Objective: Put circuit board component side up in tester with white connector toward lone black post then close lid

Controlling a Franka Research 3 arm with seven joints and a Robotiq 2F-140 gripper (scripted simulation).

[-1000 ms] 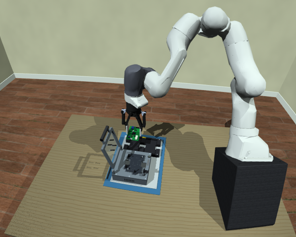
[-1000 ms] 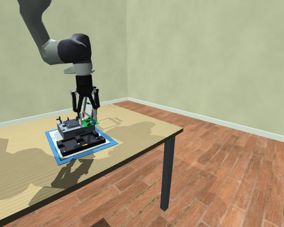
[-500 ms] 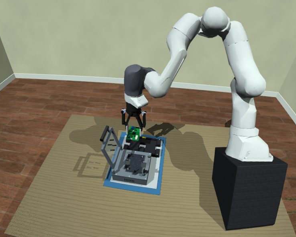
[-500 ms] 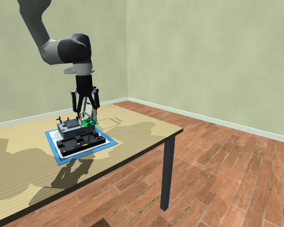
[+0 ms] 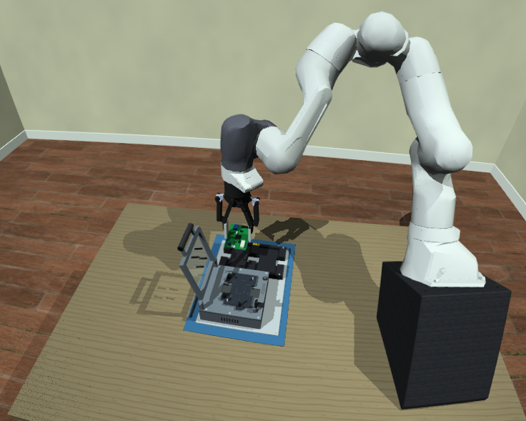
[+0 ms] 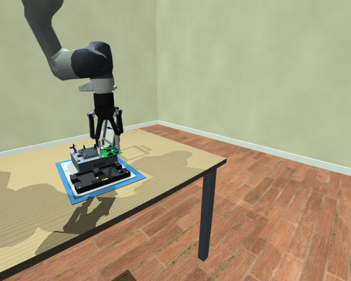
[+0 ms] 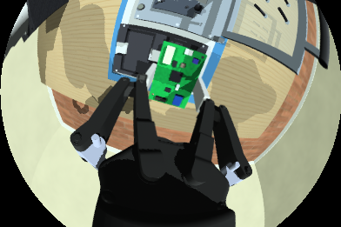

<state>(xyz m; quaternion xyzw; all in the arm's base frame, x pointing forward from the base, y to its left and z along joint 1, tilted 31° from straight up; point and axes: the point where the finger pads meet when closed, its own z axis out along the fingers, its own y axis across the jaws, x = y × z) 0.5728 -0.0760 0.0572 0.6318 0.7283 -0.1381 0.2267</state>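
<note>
Right now my hand is 180 mm to the right of the lid, 60 mm short of it and 40 mm below it. Round my hand: green circuit board: 20 mm below.
</note>
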